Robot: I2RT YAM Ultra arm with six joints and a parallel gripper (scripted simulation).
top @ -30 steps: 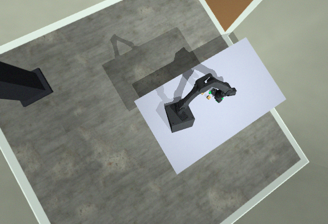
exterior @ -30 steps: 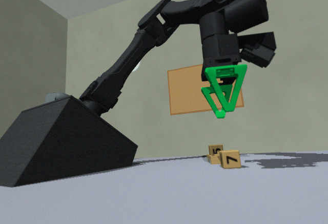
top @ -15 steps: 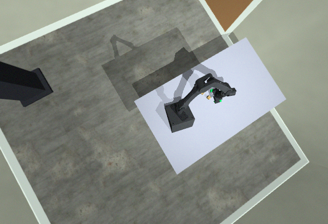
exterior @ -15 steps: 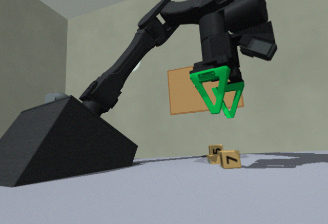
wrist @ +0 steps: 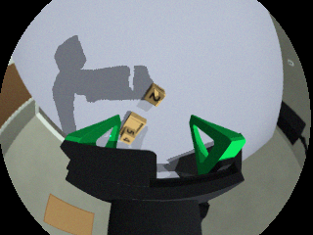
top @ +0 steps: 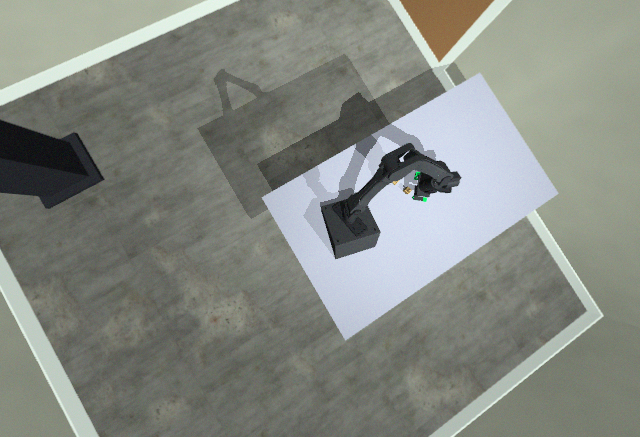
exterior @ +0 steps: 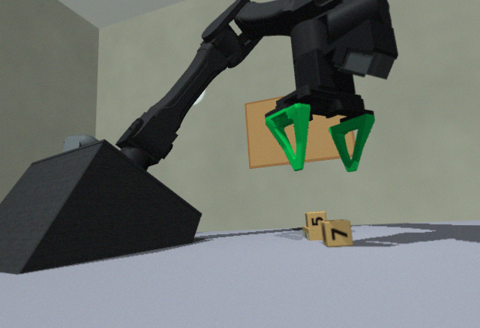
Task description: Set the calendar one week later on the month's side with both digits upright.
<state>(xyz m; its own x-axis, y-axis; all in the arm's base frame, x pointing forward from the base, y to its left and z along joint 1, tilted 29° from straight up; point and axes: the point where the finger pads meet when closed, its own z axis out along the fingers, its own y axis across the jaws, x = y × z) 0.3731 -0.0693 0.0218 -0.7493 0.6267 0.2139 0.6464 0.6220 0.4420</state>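
My gripper is now 9 cm above the wooden cube. Also, from my hand: wooden tray: 3 cm behind, 10 cm to the left, 9 cm below.
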